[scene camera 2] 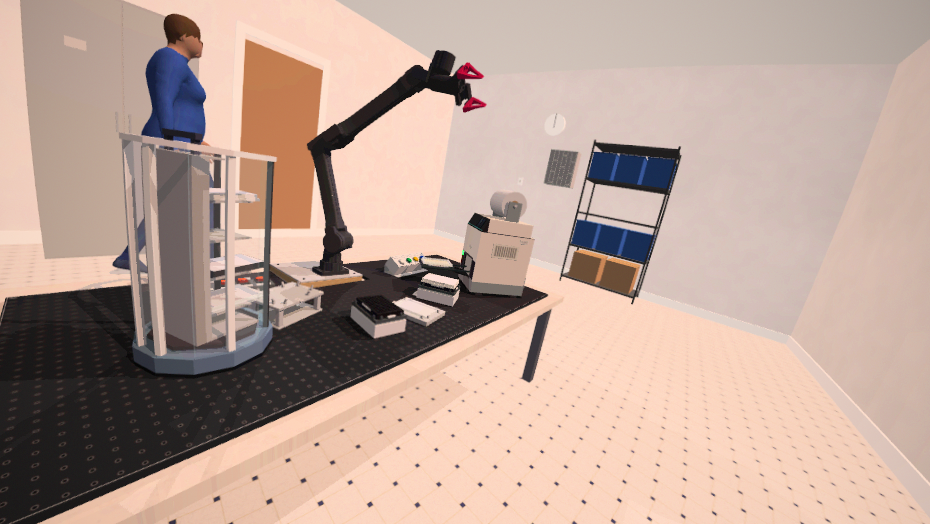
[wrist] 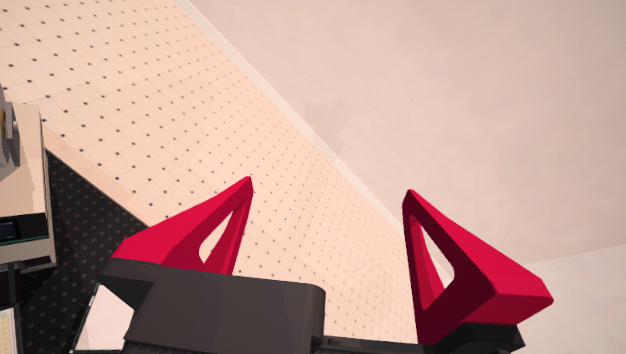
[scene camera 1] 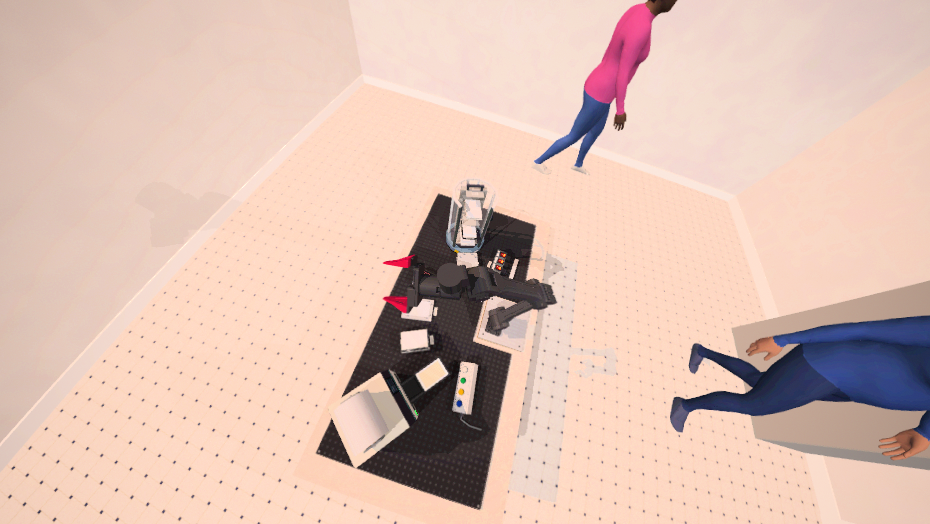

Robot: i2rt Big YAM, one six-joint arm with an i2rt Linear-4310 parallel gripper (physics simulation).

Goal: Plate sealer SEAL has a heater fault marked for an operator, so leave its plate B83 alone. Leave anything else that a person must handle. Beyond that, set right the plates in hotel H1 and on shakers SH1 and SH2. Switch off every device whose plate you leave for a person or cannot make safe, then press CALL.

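Places are measured from the arm's base along level axes (x ahead, y left, z up), in metres.
Pixels of known places: gripper, fingertip midpoint: (scene camera 2: 484, 91) (wrist: 327, 190) (scene camera 1: 383, 280); arm's base, origin of the base link: (scene camera 2: 330, 272) (scene camera 1: 494, 323).
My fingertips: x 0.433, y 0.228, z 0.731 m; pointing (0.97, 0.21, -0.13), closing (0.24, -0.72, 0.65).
Ahead of a thing's pixels: the offset from my fingertips to its top centre. "pt": to the spot under its first point.
My gripper (scene camera 1: 385, 281) (scene camera 2: 484, 89) (wrist: 327, 190) is open and empty, high above the bench's long edge. The sealer @[0.291 m down, 0.048 m back, 0.345 m left] (scene camera 1: 388, 416) (scene camera 2: 497, 260) (wrist: 22, 185) has a pale plate @[0.642 m down, 0.202 m back, 0.133 m left] (scene camera 1: 432, 374) (scene camera 2: 436, 262) (wrist: 6, 330) on its extended tray. The hotel @[0.299 m down, 0.096 m back, 0.705 m right] (scene camera 1: 451, 224) (scene camera 2: 231, 260) holds several plates at different levels. One shaker block (scene camera 1: 414, 350) (scene camera 2: 437, 297) bears a white-topped plate @[0.665 m down, 0.059 m back, 0.012 m left] (scene camera 1: 414, 339) (scene camera 2: 439, 281). Another block @[pt 0.709 m down, 0.074 m ahead, 0.369 m right] (scene camera 2: 377, 326) bears a black plate @[0.678 m down, 0.009 m ahead, 0.320 m right] (scene camera 2: 377, 305); the arm hides it in scene camera 1. Labels are unreadable. The button box @[0.663 m down, 0.379 m back, 0.130 m left] (scene camera 1: 464, 384) (scene camera 2: 403, 265) has coloured buttons.
A flat white nest @[pt 0.723 m down, 0.005 m back, 0.131 m right] (scene camera 1: 416, 312) (scene camera 2: 419, 310) lies between the blocks. A white stand (scene camera 1: 467, 259) (scene camera 2: 296, 305) is beside the hotel. A switch unit with red-orange lights @[pt 0.696 m down, 0.356 m back, 0.612 m right] (scene camera 1: 500, 260) sits near the arm. A person in pink (scene camera 1: 618, 65) and one in blue (scene camera 1: 846, 371) (scene camera 2: 172, 91) stand off the bench.
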